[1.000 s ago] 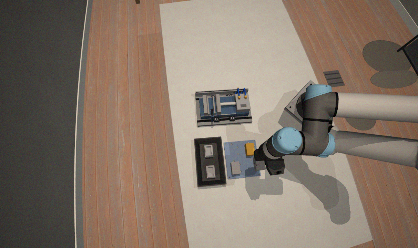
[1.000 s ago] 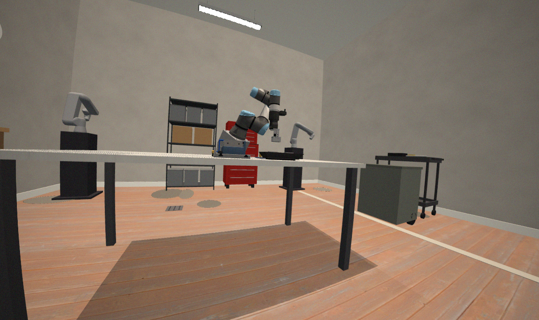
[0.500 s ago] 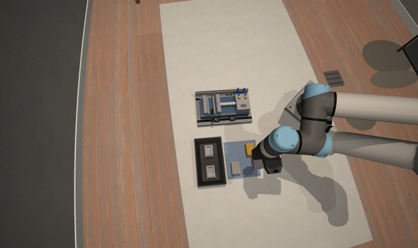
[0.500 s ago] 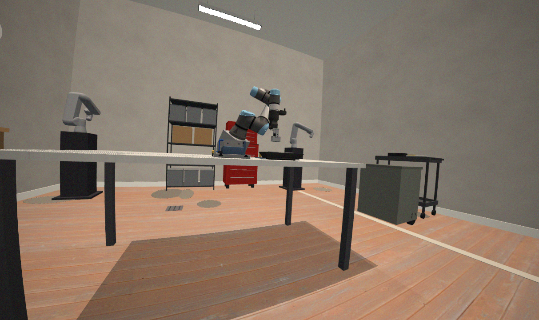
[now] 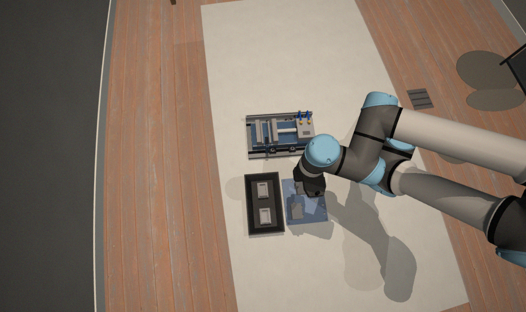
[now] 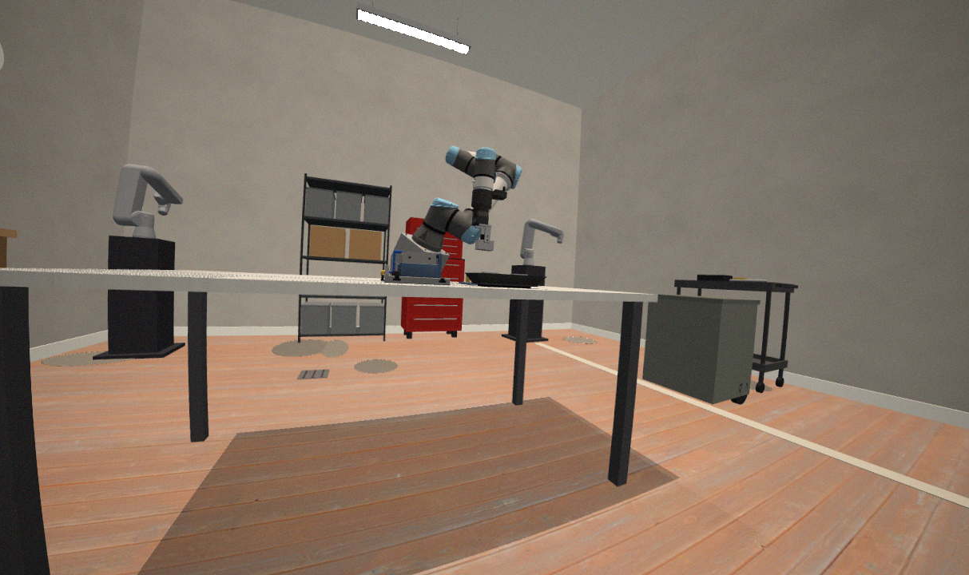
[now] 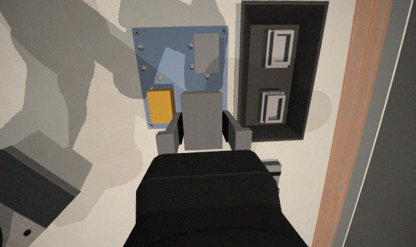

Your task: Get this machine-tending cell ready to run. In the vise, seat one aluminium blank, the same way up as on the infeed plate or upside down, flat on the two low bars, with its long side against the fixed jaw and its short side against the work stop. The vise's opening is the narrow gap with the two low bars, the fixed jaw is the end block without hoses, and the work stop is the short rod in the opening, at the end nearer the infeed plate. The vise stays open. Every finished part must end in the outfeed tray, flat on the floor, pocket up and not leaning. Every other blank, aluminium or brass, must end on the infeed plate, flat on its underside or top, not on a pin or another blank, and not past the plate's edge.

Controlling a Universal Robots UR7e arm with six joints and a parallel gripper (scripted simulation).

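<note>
The fixed jaw is 27 cm to the right of my hand, 10 cm below it and 9 cm ahead of it. Also, from my hand: blue infeed plate (17 cm below, 4 cm to the left, 3 cm behind); then black work stop rod (22 cm to the right, 9 cm below, 7 cm ahead); then brass blank (15 cm below, 8 cm behind).
</note>
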